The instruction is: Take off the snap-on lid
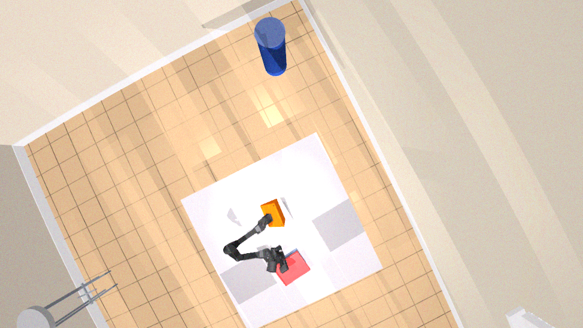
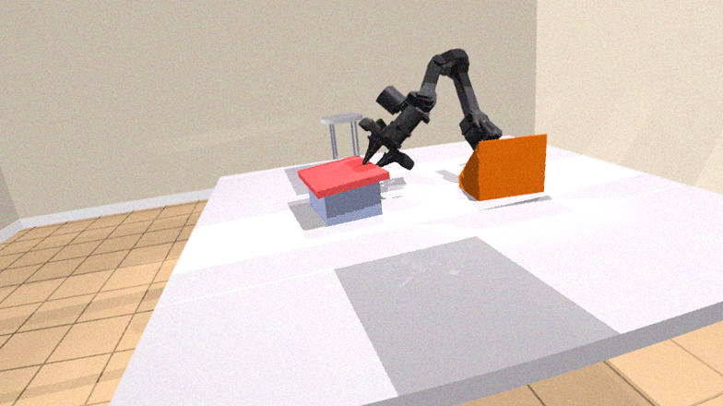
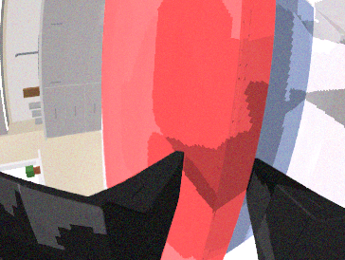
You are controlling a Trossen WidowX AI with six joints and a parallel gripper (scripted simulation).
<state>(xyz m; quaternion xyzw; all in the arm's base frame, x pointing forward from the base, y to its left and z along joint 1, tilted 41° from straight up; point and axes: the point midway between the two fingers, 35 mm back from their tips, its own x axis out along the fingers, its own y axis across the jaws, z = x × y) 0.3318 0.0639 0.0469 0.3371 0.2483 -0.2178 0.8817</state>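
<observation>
My gripper tip is 70 mm short of the red lid and 20 mm to the right of it. Round my gripper tip: storage box: 70 mm ahead, 20 mm to the left, 50 mm below.
</observation>
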